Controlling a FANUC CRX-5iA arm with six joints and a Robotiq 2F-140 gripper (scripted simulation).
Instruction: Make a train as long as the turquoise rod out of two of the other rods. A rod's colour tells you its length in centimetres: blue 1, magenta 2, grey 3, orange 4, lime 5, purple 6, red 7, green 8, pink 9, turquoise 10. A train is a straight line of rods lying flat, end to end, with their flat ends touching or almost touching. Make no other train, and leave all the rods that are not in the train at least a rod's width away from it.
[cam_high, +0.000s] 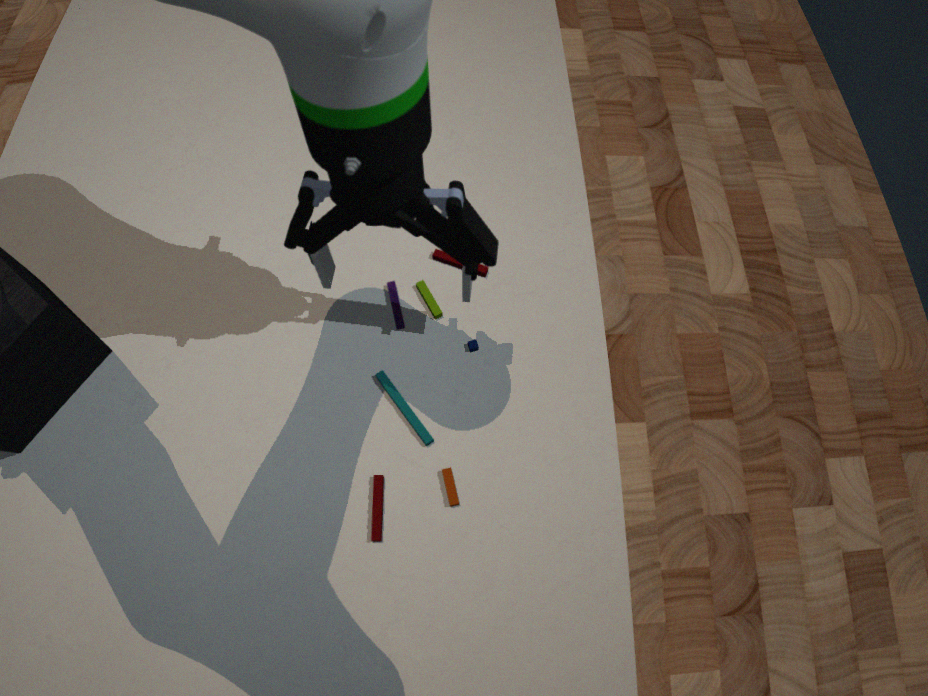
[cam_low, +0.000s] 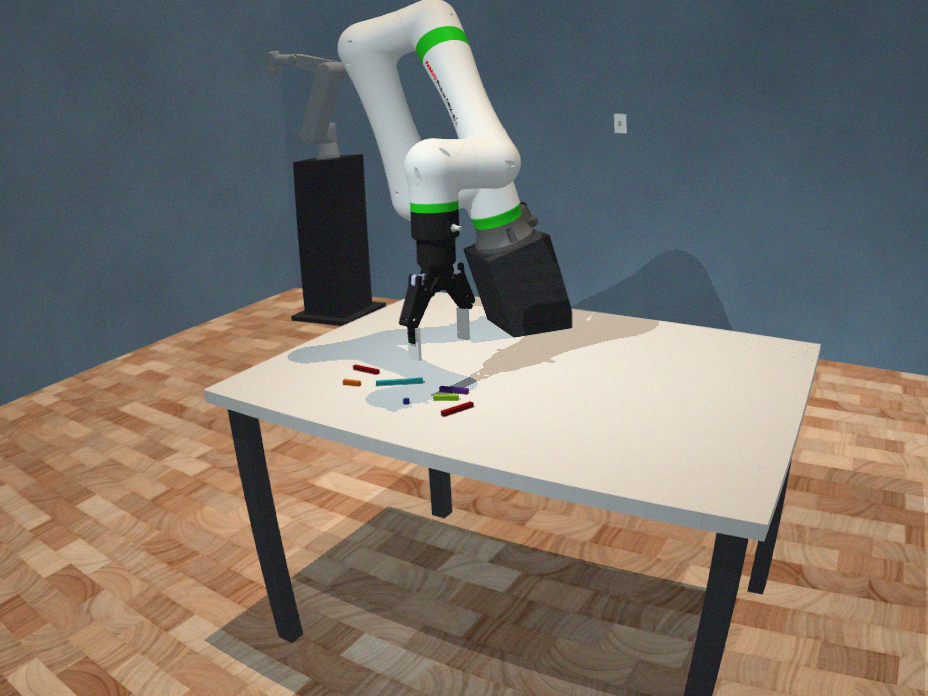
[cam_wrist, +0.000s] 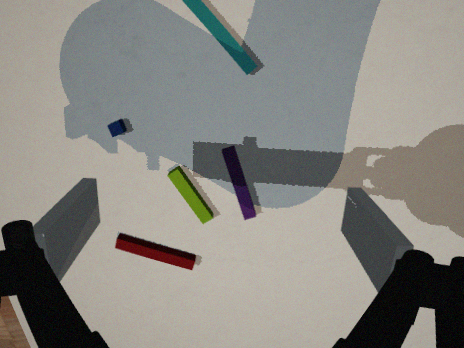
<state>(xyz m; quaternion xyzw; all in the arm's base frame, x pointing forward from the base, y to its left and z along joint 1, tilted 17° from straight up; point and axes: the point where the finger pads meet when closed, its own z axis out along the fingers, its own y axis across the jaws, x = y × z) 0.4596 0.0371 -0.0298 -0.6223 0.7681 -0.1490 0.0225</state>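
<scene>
The purple rod is 10 cm below my hand, 2 cm to the left of it and 1 cm behind it. The rest, counted from my hand: lime rod (10 cm below, 3 cm ahead, 2 cm to the left); then small blue rod (10 cm below, 8 cm ahead, 4 cm to the right); then turquoise rod (11 cm to the right, 10 cm below, 1 cm behind).
</scene>
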